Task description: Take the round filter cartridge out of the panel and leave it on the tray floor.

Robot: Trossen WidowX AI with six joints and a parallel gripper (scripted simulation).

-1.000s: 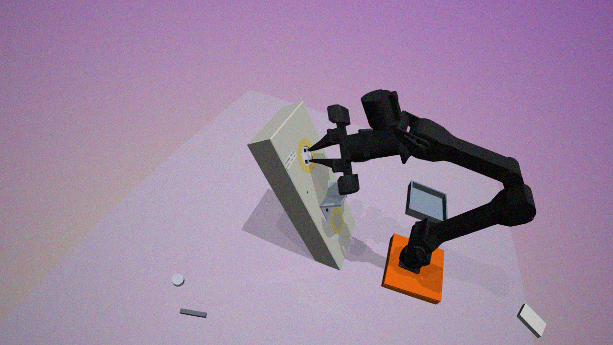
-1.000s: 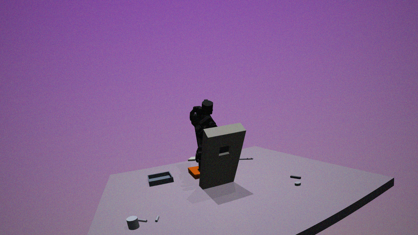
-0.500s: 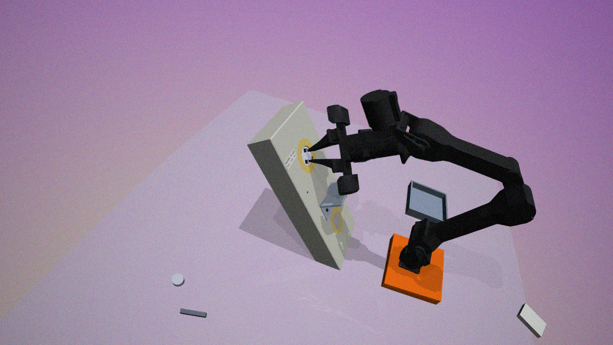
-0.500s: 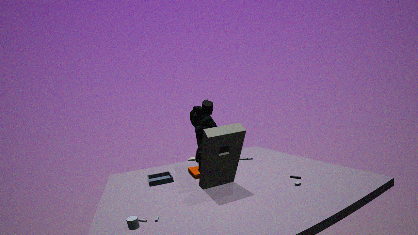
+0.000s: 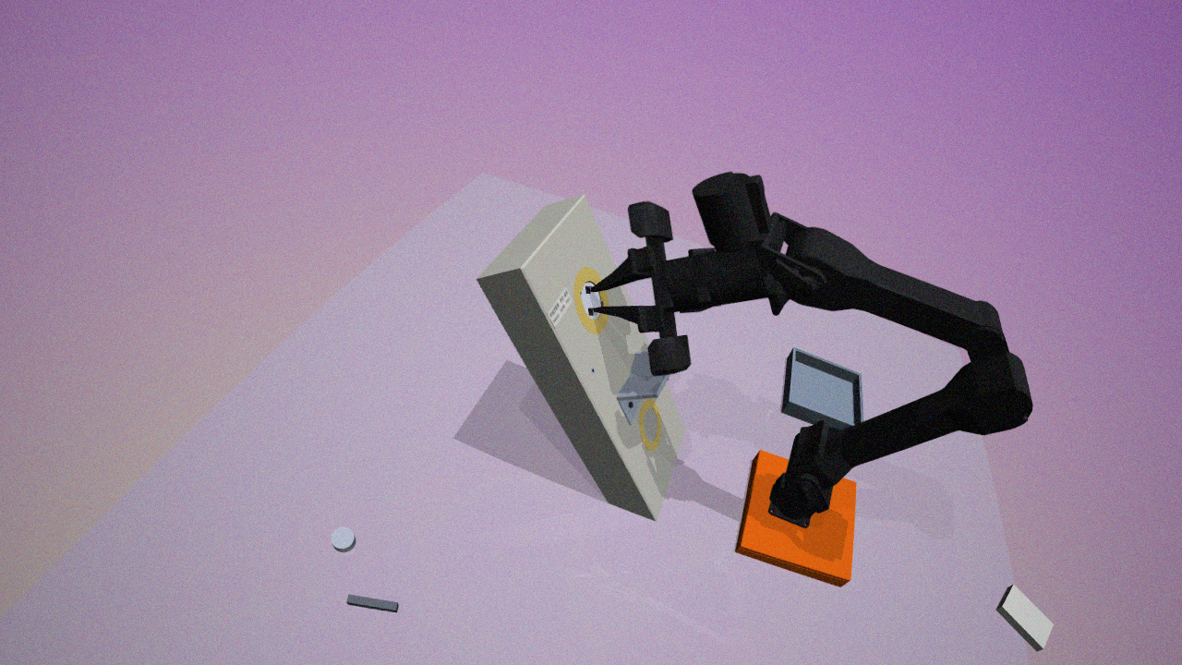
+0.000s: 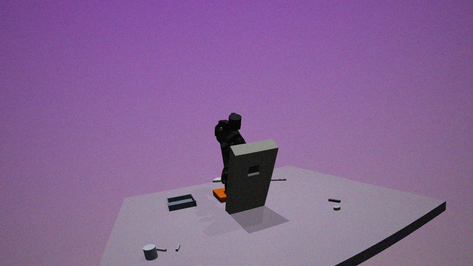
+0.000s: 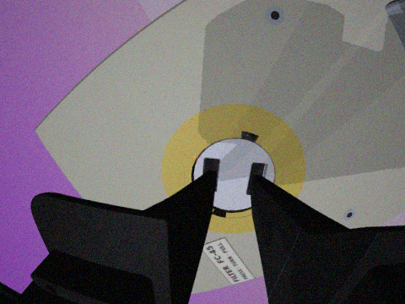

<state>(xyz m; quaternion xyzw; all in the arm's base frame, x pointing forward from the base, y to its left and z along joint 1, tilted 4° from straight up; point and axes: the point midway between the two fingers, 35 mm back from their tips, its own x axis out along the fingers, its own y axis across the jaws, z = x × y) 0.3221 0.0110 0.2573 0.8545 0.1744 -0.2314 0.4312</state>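
Right now my gripper tip is 2 cm short of the grey round filter cartridge and 1 cm above it. The rest, counted from my gripper tip: service panel (3 cm behind, 8 cm below); dark bar (8 cm ahead, 36 cm to the left, 25 cm below); shelf (8 cm behind, 1 cm to the right, 10 cm below).
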